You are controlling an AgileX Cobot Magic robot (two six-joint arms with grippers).
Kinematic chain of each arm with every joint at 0, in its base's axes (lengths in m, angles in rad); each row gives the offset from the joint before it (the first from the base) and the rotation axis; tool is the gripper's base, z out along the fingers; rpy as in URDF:
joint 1: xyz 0 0 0.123 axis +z
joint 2: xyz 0 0 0 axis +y
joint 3: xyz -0.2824 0 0.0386 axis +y
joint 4: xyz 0.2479 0 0.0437 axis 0.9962 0 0.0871
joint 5: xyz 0 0 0 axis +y
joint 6: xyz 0.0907 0 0.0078 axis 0.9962 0 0.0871
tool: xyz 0 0 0 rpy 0 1.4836 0
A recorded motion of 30 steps. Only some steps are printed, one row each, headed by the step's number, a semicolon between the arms.
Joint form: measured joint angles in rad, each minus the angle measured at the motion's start. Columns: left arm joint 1, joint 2, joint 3, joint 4, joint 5, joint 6; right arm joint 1, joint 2, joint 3, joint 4, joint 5, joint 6.
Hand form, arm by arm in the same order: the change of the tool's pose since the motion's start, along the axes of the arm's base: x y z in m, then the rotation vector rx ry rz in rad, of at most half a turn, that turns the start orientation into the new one. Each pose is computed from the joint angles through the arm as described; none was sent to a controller.
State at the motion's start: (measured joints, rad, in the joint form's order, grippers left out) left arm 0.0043 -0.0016 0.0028 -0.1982 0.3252 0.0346; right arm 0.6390 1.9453 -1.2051 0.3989 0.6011 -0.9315
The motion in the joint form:
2: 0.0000 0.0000 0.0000 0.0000 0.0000 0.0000; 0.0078 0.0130 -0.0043 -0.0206 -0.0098 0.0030
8: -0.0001 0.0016 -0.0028 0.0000 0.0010 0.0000; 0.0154 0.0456 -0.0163 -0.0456 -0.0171 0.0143
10: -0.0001 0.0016 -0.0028 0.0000 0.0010 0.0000; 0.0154 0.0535 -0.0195 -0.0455 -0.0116 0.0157
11: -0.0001 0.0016 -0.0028 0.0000 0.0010 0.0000; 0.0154 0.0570 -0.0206 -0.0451 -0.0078 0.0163
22: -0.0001 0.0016 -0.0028 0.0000 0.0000 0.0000; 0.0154 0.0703 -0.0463 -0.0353 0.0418 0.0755
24: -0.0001 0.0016 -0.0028 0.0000 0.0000 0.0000; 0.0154 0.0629 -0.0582 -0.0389 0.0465 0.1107
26: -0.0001 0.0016 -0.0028 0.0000 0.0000 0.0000; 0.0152 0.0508 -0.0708 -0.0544 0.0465 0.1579
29: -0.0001 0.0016 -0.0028 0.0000 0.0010 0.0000; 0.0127 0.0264 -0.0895 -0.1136 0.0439 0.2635
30: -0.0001 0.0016 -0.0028 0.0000 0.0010 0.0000; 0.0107 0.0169 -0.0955 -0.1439 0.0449 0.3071
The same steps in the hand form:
2: 0.0000 0.0000 0.0000 0.0000 0.0000 0.0000; 0.0003 0.0024 -0.0040 -0.0142 -0.0103 0.0147
8: 0.0000 0.0000 0.0008 0.0000 -0.0002 -0.0003; 0.0022 0.0058 -0.0139 -0.0378 -0.0080 0.0255
10: 0.0000 0.0000 0.0008 0.0000 -0.0002 -0.0003; 0.0025 0.0062 -0.0164 -0.0424 0.0011 0.0258
11: 0.0000 0.0000 0.0008 0.0000 -0.0002 -0.0003; 0.0024 0.0063 -0.0175 -0.0450 0.0068 0.0261
22: 0.0000 0.0000 0.0009 0.0000 -0.0012 -0.0001; 0.0028 0.0088 -0.0176 -0.0438 0.0661 -0.0206
24: 0.0000 0.0000 0.0009 0.0000 -0.0012 -0.0001; 0.0045 0.0101 -0.0120 -0.0319 0.0659 -0.0497
26: 0.0000 0.0000 0.0009 0.0000 -0.0012 -0.0001; 0.0069 0.0108 -0.0044 -0.0201 0.0559 -0.0843
29: 0.0000 0.0000 0.0008 0.0000 -0.0002 -0.0003; 0.0116 0.0092 0.0091 -0.0129 0.0273 -0.1516
30: 0.0000 0.0000 0.0008 0.0000 -0.0002 -0.0003; 0.0135 0.0076 0.0140 -0.0150 0.0152 -0.1771

